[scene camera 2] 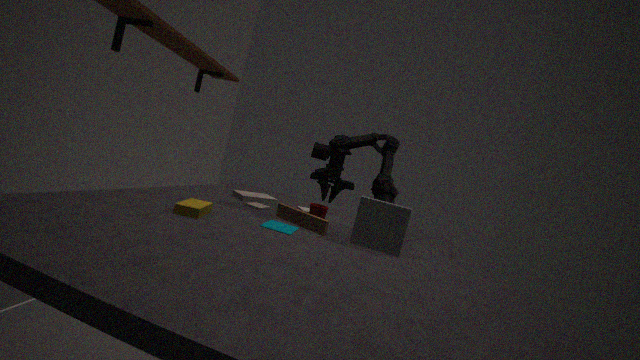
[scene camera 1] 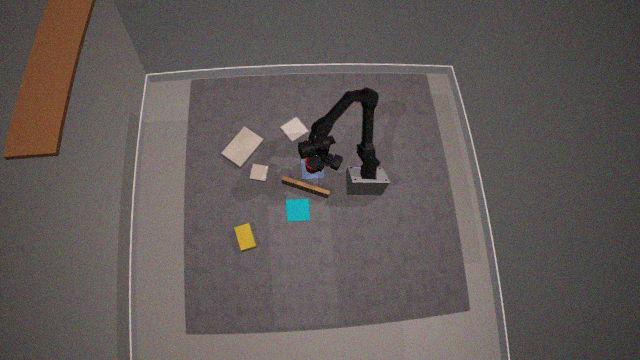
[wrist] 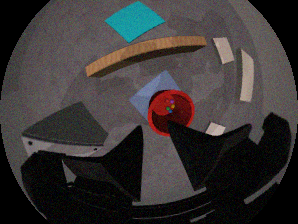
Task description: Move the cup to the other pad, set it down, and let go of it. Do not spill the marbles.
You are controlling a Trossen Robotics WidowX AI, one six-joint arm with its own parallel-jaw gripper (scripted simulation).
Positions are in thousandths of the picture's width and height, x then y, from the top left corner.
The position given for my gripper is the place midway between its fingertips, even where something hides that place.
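Visible in the wrist view: a red cup (wrist: 616,502), a cyan pad (wrist: 438,123) and a light blue pad (wrist: 471,449). A wooden bar (scene camera 2: 474,610) (wrist: 498,221) appears in scene camera 2 and in the wrist view. The same cameras show my gripper (scene camera 2: 510,560) (wrist: 518,565).
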